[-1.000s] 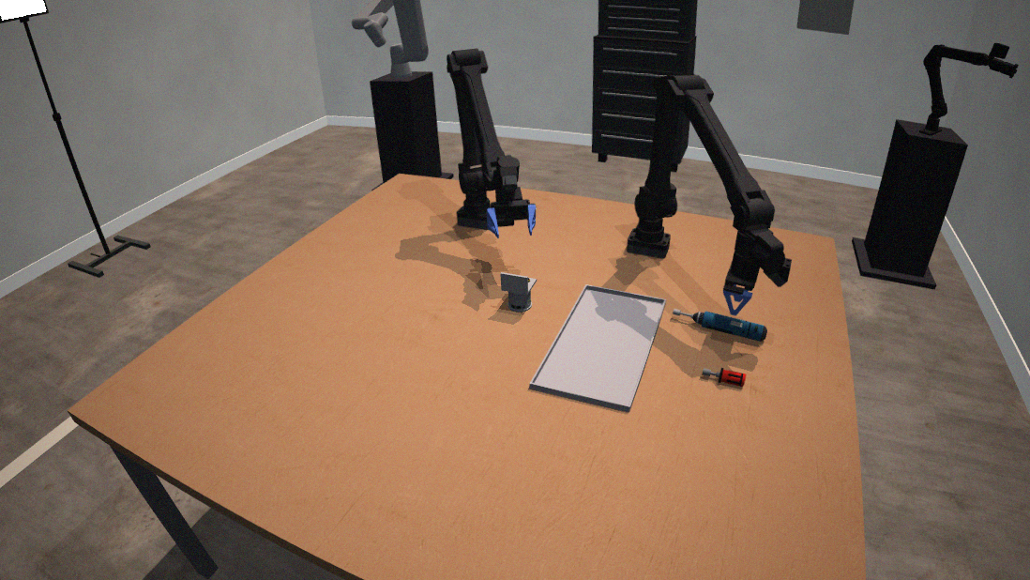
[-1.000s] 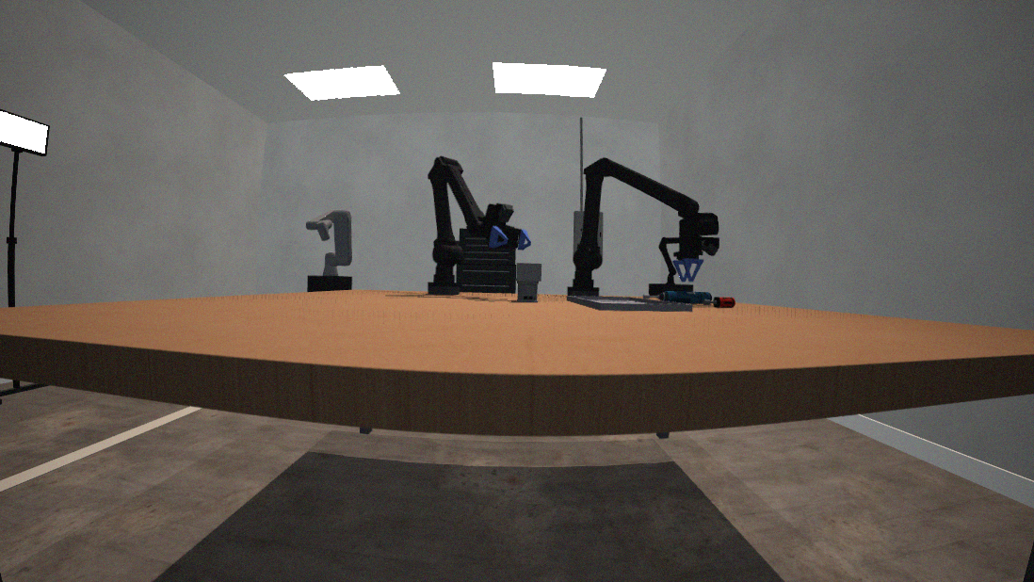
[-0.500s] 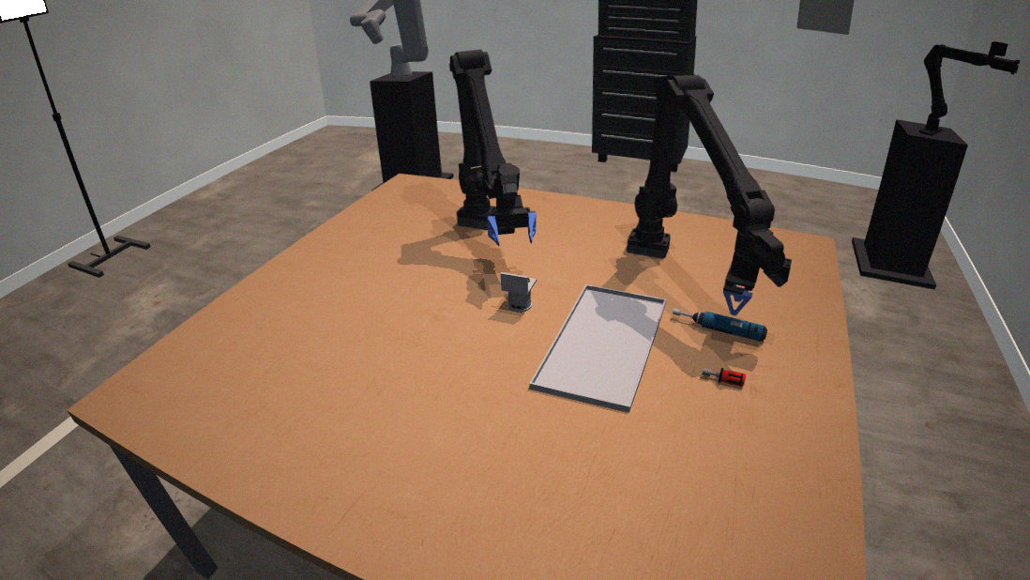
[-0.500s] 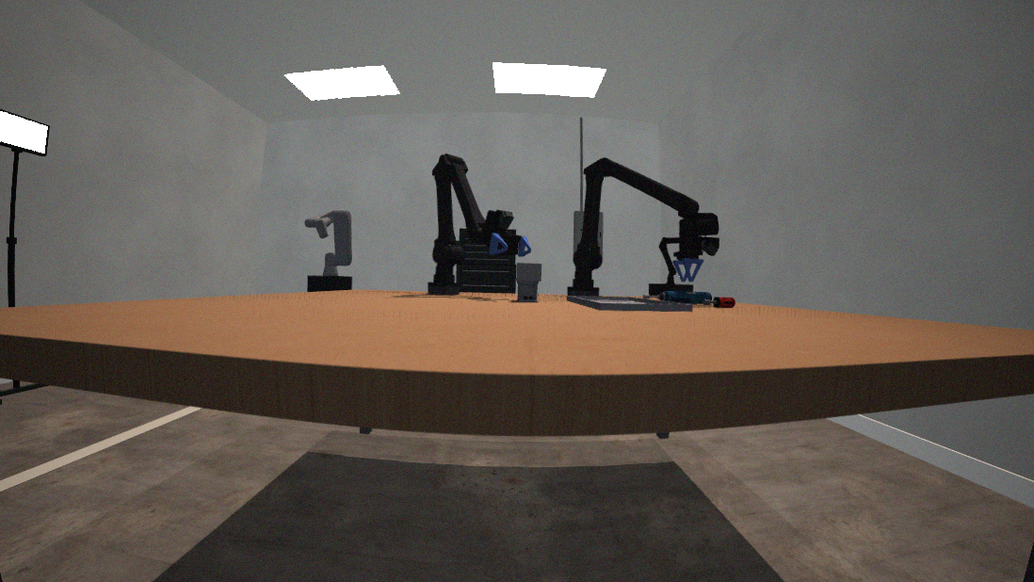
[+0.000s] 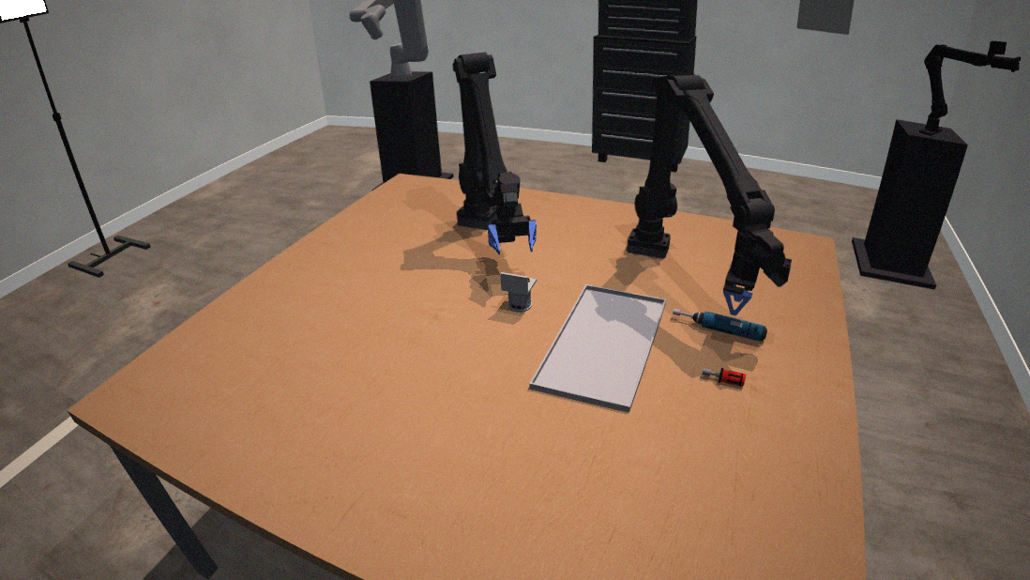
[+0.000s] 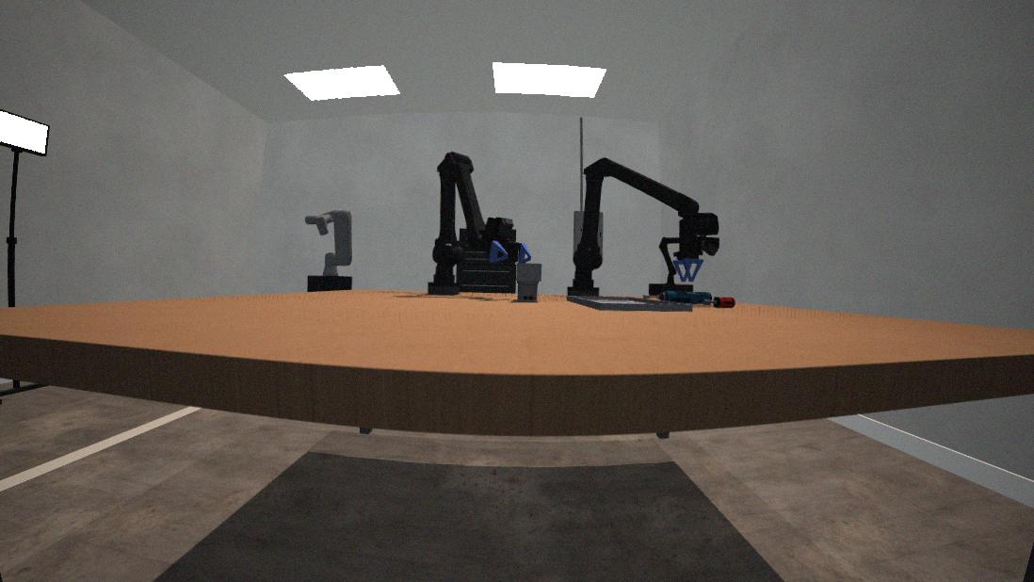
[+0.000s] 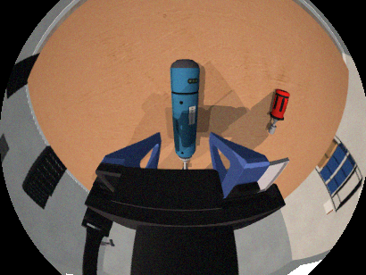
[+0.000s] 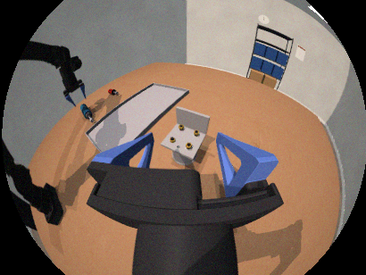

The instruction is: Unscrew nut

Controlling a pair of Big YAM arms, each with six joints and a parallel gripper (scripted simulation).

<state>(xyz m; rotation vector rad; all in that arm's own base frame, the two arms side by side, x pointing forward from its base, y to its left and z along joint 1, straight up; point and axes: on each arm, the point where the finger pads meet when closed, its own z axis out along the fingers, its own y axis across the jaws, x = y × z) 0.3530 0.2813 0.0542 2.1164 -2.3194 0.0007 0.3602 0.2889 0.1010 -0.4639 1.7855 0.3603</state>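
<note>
Now: right hand 6 cm above the grey bracket, 5 cm short of it and 3 cm to the right of it. Round my right hand: flat grey tray 28 cm to the left, 13 cm below, 13 cm ahead; then joint module 10 cm below, 5 cm ahead, 3 cm to the left; then red-handled tool 57 cm to the left, 18 cm ahead, 12 cm below.
</note>
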